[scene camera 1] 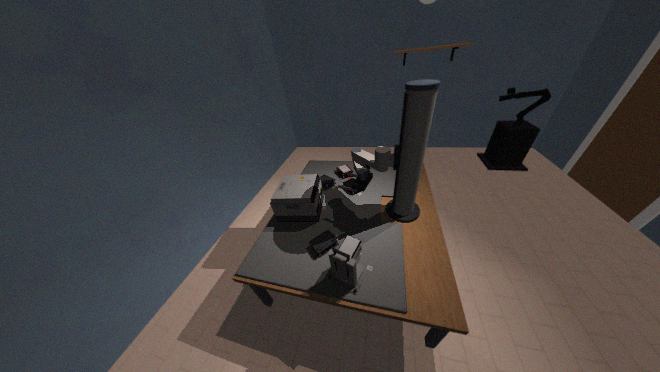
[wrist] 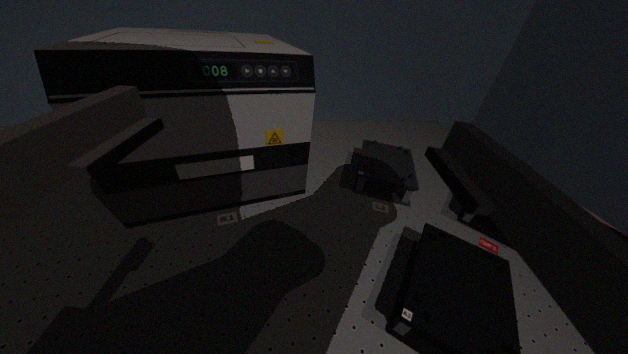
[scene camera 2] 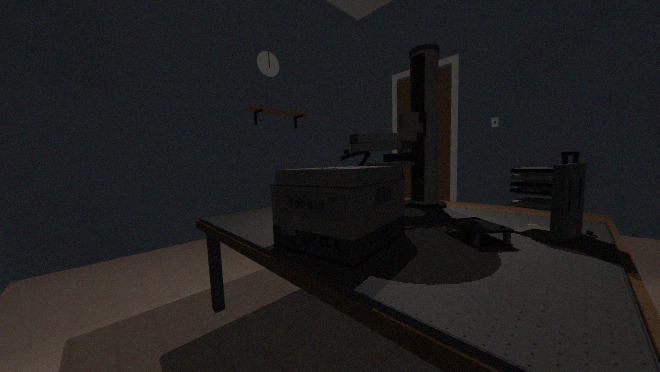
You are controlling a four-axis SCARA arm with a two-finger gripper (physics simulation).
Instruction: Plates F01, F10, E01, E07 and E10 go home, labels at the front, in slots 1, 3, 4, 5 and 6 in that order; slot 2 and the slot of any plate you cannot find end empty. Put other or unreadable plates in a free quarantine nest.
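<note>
My gripper is open, with nothing between its fingers, above the far part of the table. The upright rack stands at the near end in scene camera 1's view. Several plates stick out of its side in scene camera 2's view; their labels and slot numbers are unreadable. A pale plate sits on a red-edged nest behind the gripper. In the wrist view, a black nest marked A1 lies at the lower right, and a dark nest stands behind the L1 tag.
A boxy instrument shows 008 in green; the R1 tag lies before it. The arm's column stands at the table's side. A low dark nest stands beside the rack. A red tag shows behind A1.
</note>
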